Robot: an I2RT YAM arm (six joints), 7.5 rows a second.
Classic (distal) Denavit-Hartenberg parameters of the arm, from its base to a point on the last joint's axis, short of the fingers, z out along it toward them. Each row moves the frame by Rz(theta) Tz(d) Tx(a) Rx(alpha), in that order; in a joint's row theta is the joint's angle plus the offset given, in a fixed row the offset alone. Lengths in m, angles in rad.
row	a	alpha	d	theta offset
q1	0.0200	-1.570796	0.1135	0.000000
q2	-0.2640	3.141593	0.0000	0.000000
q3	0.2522	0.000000	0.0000	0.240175
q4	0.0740	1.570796	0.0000	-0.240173
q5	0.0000	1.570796	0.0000	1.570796
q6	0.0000	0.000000	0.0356	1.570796
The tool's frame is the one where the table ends.
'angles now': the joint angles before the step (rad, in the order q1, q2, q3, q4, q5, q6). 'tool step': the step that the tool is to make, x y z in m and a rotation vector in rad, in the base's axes. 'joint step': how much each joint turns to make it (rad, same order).
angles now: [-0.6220 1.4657 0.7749 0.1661 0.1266 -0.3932]
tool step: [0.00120 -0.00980 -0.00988 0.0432 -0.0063 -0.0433]
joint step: [-0.0229 0.0479 0.0103 0.0116 -0.0022 0.0439]
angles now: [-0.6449 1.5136 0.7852 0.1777 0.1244 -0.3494]
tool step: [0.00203 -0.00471 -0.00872 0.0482 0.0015 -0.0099]
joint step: [-0.0100 0.0367 0.0099 -0.0072 -0.0202 0.0317]
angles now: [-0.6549 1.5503 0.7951 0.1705 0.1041 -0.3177]
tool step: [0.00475 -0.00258 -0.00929 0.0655 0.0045 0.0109]
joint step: [-0.0015 0.0420 0.0188 -0.0232 -0.0383 0.0334]
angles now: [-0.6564 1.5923 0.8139 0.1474 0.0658 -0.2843]
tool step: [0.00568 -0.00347 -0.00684 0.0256 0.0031 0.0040]
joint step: [0.0007 0.0406 0.0187 0.0031 -0.0136 0.0128]
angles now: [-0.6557 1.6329 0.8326 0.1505 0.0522 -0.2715]
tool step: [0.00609 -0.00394 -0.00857 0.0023 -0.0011 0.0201]
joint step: [-0.0001 0.0461 0.0105 0.0355 -0.0176 -0.0102]
